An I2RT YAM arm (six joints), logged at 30 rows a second.
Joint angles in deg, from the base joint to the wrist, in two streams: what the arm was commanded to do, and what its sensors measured. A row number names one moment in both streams.
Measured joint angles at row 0:
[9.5, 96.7, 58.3, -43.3, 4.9, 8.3]
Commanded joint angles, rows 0 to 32:
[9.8, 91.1, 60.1, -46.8, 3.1, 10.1]
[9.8, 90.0, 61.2, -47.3, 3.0, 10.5]
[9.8, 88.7, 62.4, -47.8, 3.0, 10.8]
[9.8, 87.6, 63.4, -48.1, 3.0, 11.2]
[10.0, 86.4, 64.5, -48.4, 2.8, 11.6]
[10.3, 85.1, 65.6, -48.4, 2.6, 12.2]
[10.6, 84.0, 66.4, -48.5, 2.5, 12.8]
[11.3, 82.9, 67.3, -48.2, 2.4, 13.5]
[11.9, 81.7, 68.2, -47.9, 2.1, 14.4]
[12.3, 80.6, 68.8, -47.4, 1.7, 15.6]
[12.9, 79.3, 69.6, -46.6, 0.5, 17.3]
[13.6, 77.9, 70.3, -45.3, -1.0, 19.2]
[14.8, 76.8, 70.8, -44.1, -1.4, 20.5]
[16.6, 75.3, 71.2, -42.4, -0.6, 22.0]
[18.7, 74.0, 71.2, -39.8, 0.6, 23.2]
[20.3, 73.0, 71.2, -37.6, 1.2, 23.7]
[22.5, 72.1, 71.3, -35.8, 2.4, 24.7]
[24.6, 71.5, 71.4, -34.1, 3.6, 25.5]
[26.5, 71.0, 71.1, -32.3, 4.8, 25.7]
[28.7, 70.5, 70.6, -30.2, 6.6, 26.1]
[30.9, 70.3, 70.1, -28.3, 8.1, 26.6]
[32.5, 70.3, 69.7, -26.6, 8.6, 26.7]
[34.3, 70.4, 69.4, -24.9, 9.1, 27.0]
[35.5, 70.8, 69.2, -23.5, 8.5, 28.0]
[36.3, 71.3, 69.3, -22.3, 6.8, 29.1]
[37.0, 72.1, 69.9, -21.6, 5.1, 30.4]
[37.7, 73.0, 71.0, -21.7, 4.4, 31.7]
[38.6, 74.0, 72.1, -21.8, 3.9, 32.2]
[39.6, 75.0, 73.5, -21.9, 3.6, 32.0]
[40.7, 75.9, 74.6, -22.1, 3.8, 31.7]
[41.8, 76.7, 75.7, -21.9, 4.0, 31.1]
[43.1, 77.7, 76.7, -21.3, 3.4, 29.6]
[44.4, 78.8, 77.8, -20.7, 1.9, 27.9]
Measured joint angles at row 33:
[41.5, 77.1, 74.5, -23.9, 4.2, 29.6]
